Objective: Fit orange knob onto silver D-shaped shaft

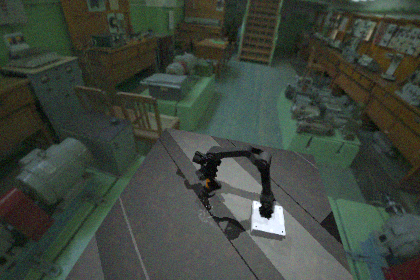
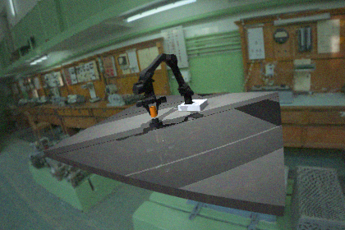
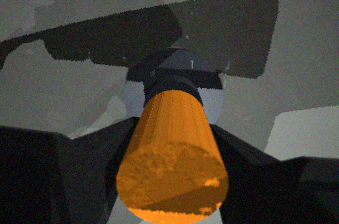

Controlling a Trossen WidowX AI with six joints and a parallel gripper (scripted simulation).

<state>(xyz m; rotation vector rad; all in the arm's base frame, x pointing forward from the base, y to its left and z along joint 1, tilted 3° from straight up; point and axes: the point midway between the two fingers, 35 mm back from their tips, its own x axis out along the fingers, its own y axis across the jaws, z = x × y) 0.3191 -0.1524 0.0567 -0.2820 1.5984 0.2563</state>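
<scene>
The silver shaft is 4 cm below my gripper tip. Round my gripper tip: orange knob 3 cm above.
</scene>
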